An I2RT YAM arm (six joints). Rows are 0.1 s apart.
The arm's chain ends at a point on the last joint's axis. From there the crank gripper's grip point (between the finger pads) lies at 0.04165 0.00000 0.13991 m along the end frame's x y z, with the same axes.
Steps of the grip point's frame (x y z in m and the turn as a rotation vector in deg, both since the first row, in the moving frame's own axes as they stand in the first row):
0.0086, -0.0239, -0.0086, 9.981, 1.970, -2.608
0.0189, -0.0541, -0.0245, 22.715, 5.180, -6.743
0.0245, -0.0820, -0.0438, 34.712, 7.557, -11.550
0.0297, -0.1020, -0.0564, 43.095, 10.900, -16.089
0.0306, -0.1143, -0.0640, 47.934, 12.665, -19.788
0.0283, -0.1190, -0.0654, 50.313, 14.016, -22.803
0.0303, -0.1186, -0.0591, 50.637, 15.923, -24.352
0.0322, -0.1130, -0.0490, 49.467, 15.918, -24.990
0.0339, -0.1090, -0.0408, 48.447, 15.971, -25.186
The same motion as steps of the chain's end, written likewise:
0.0044, 0.0022, -0.0048, 9.981, 1.970, -2.608
0.0103, 0.0045, -0.0085, 22.715, 5.180, -6.743
0.0167, 0.0049, -0.0103, 34.712, 7.557, -11.550
0.0222, 0.0028, -0.0054, 43.095, 10.900, -16.089
0.0260, 0.0003, -0.0018, 47.934, 12.665, -19.788
0.0261, 0.0007, 0.0034, 50.313, 14.016, -22.803
0.0268, 0.0024, 0.0128, 50.637, 15.923, -24.352
0.0289, 0.0069, 0.0208, 49.467, 15.918, -24.990
0.0301, 0.0096, 0.0272, 48.447, 15.971, -25.186

